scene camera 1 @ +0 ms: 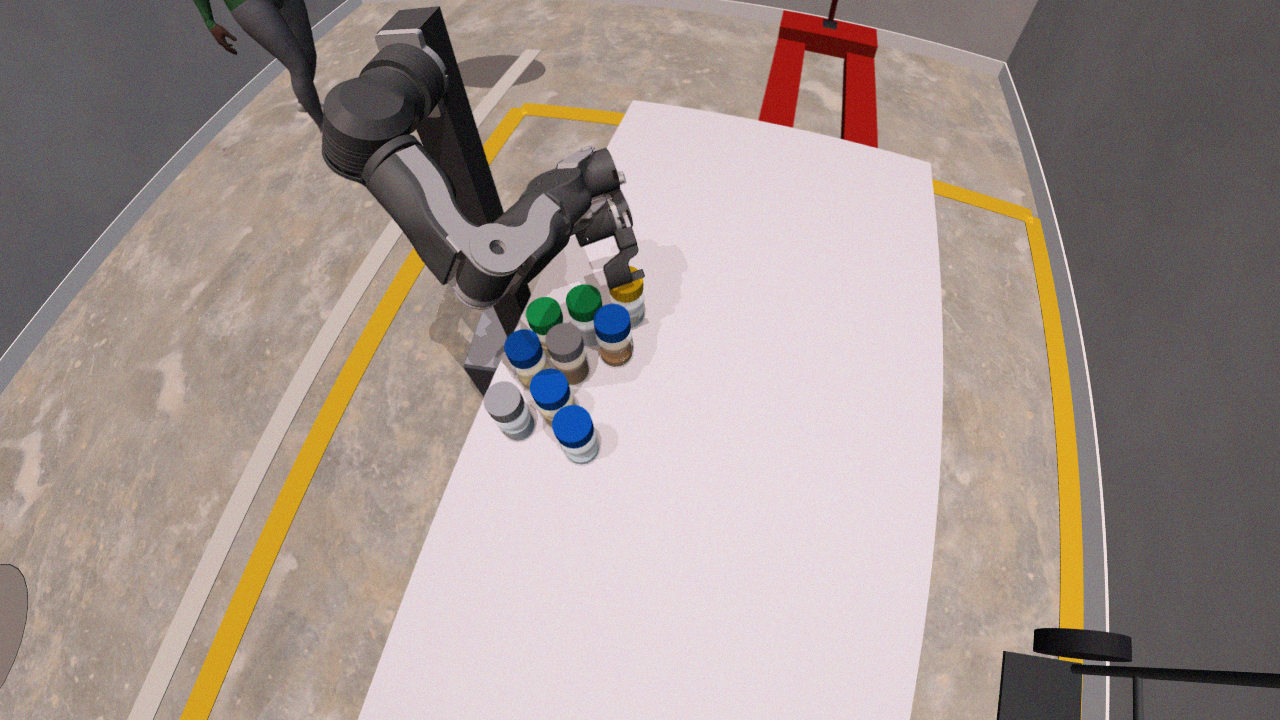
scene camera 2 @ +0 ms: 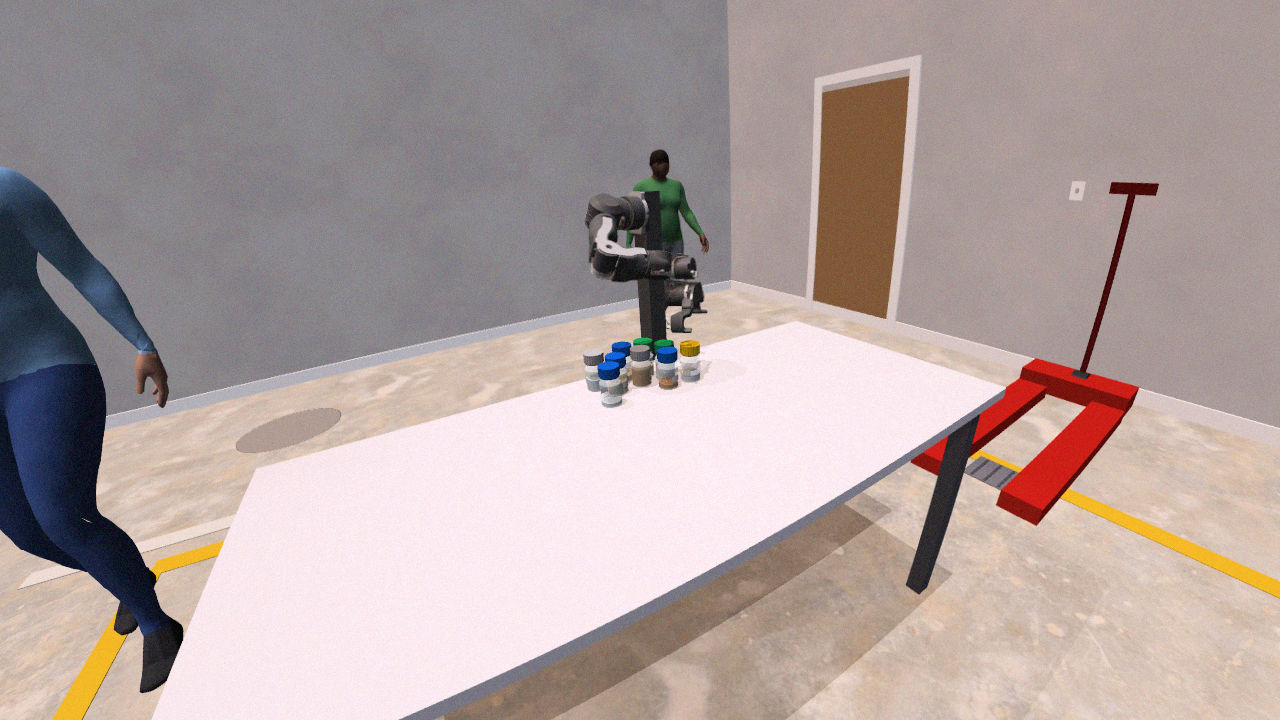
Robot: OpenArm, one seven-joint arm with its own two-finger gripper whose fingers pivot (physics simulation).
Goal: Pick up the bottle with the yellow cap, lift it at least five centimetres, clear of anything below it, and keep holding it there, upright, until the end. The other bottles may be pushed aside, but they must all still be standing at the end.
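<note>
The bottle with the yellow cap (scene camera 1: 629,291) (scene camera 2: 689,360) stands upright on the white table (scene camera 1: 760,429) (scene camera 2: 537,483), at the end of the bottle group. In the scene camera 1 view a finger covers part of its cap. My gripper (scene camera 1: 623,274) (scene camera 2: 684,324) is open and empty. In the scene camera 2 view it hangs above the yellow cap with a gap between them. A blue-capped bottle (scene camera 1: 614,331) (scene camera 2: 666,367) with brown contents stands close beside it, and a green-capped bottle (scene camera 1: 584,307) (scene camera 2: 663,346) stands on its other side.
Upright nearby are another green-capped bottle (scene camera 1: 544,317), grey-capped bottles (scene camera 1: 566,351) (scene camera 1: 508,408) and further blue-capped bottles (scene camera 1: 524,352) (scene camera 1: 550,394) (scene camera 1: 574,431). The table's edge runs close behind the group. A red pallet jack (scene camera 1: 827,35) (scene camera 2: 1078,385) stands on the floor.
</note>
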